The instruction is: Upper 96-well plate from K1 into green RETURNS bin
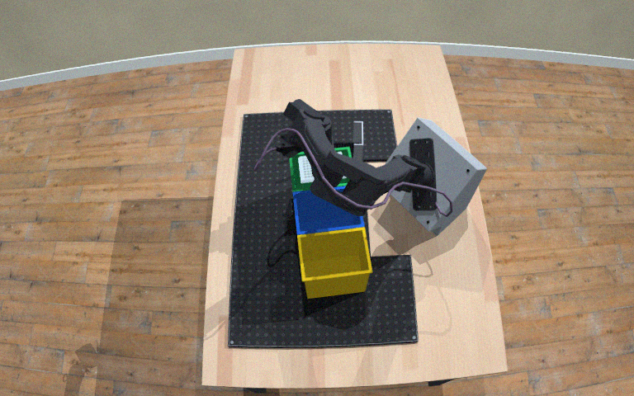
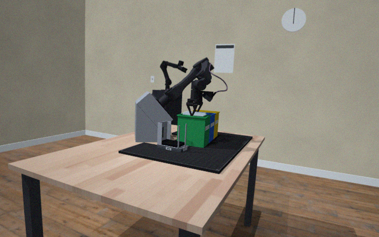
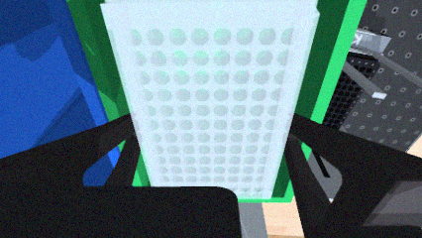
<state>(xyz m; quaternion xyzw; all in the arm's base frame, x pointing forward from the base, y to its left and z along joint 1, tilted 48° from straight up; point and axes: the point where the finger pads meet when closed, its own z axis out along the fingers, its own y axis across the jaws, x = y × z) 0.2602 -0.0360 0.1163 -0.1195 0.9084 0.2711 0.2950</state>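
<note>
The green bin is 100 mm below my hand. The rest, counted from my hand: dark plate: 170 mm to the right, 160 mm below; white 96-well plate: right at my hand; blue bin: 50 mm behind, 120 mm to the left, 100 mm below.
</note>
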